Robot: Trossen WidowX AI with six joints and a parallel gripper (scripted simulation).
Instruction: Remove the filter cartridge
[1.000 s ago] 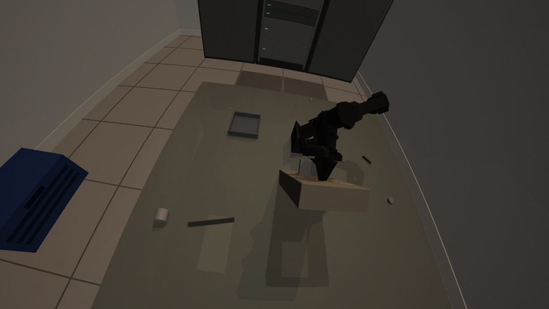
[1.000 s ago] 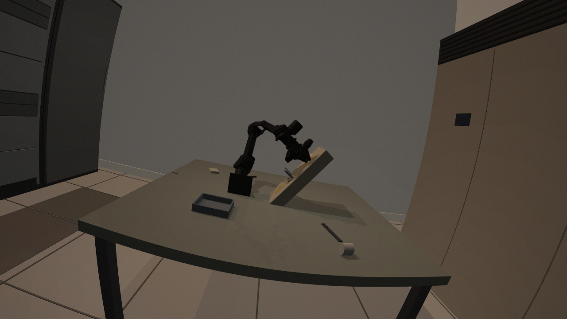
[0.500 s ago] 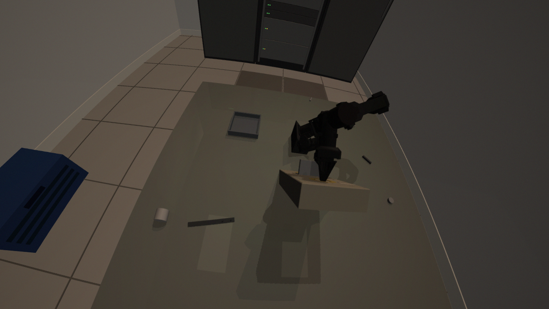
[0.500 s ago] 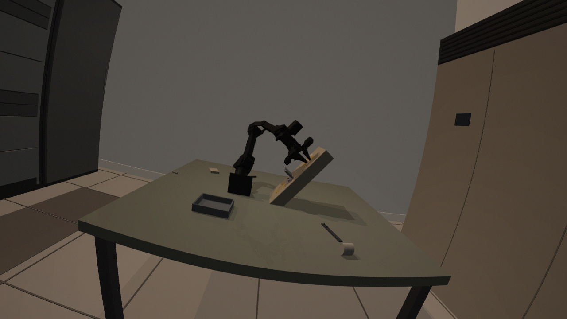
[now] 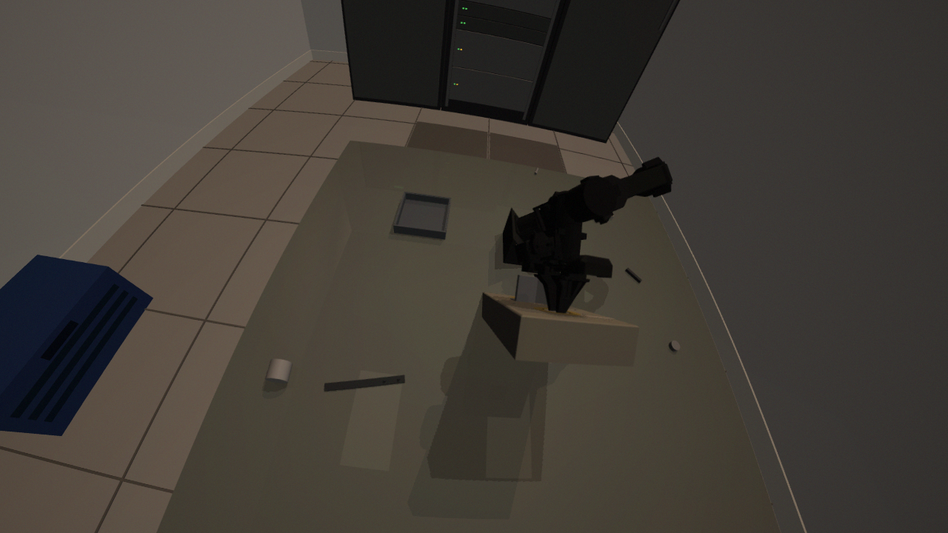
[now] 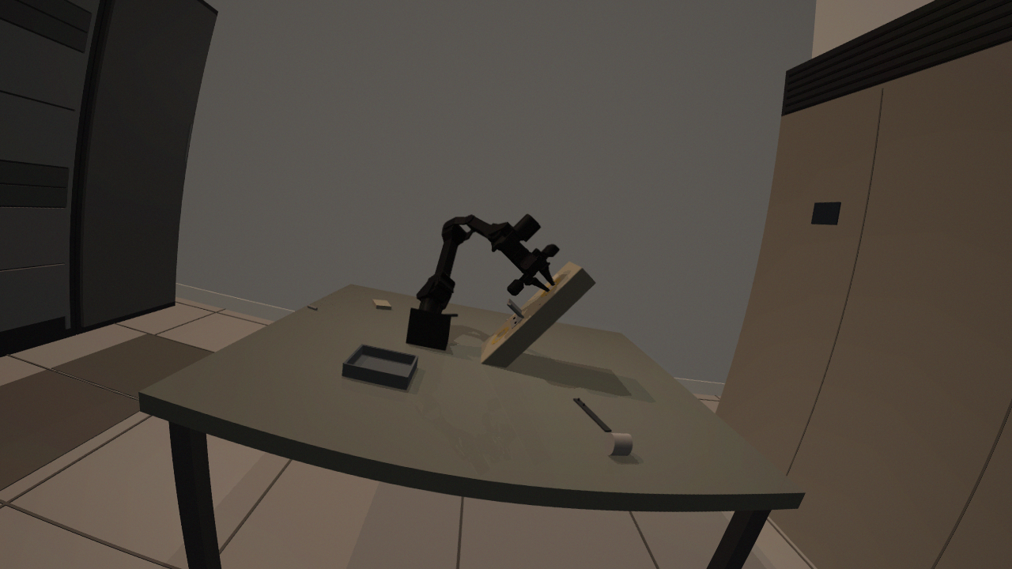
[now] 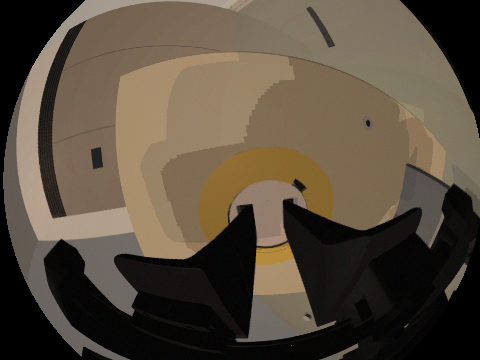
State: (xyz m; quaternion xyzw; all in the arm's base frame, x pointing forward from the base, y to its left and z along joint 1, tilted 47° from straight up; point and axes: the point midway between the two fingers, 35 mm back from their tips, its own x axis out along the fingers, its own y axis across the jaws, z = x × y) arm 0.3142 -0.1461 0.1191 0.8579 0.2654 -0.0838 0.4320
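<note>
My gripper tip is 1 cm short of the round filter cartridge and 1 cm above it. Round my gripper tip: dark grey tray: 42 cm behind, 27 cm to the right, 22 cm below; then tan service panel: 8 cm below, 4 cm behind; then grey ledge: 9 cm below, 9 cm behind.
</note>
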